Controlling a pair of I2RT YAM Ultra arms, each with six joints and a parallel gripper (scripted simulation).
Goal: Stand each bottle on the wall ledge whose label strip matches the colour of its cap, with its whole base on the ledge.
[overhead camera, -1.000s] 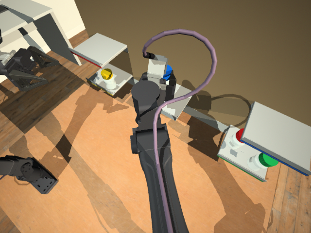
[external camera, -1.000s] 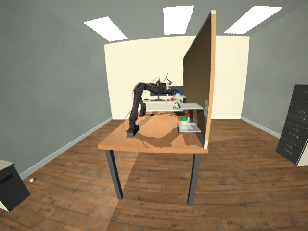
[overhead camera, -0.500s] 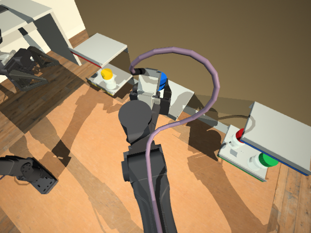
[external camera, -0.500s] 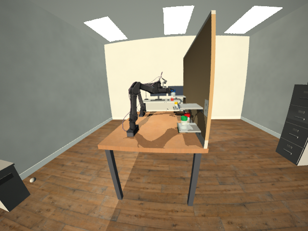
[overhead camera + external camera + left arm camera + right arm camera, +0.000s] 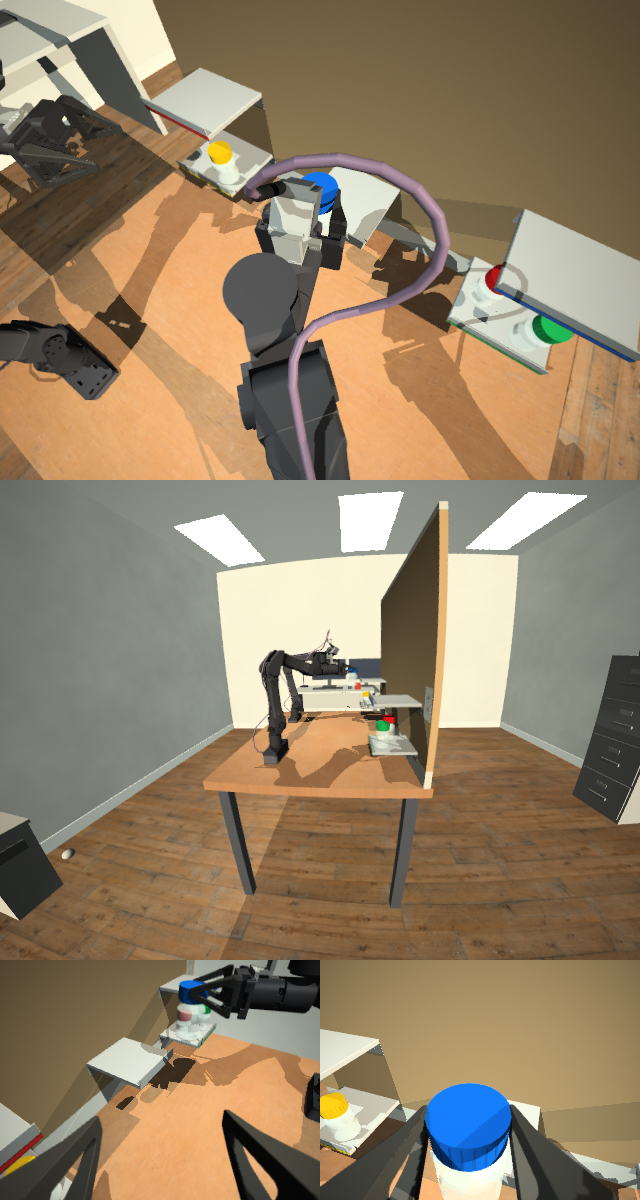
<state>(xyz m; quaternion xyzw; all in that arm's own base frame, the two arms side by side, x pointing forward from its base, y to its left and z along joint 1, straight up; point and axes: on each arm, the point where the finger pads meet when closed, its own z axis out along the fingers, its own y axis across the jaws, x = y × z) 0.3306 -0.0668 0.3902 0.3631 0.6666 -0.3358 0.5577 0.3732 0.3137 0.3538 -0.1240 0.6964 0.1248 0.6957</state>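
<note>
The blue-capped bottle lies 50 mm below my right hand. Also, from my right hand: yellow-capped bottle: 350 mm to the left, 250 mm below, 140 mm ahead; then red-capped bottle: 330 mm to the right, 250 mm below, 130 mm ahead; then brown wall: 260 mm ahead, 50 mm above, 10 mm to the right.
</note>
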